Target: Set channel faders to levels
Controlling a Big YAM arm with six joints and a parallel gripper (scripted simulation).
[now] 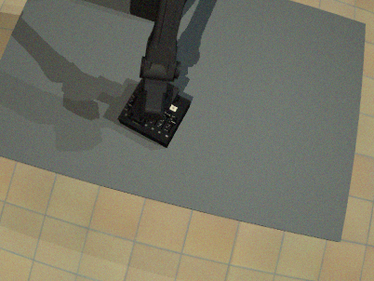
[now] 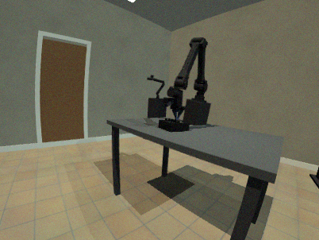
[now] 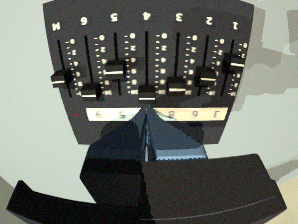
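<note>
Right now my hand is 20 mm short of the fader cap 4 and 10 mm to the left of it. Also, from my hand: fader cap 1 (80 mm to the right, 20 mm ahead); then master fader cap (60 mm ahead, 50 mm to the left); then fader cap 5 (40 mm ahead).
</note>
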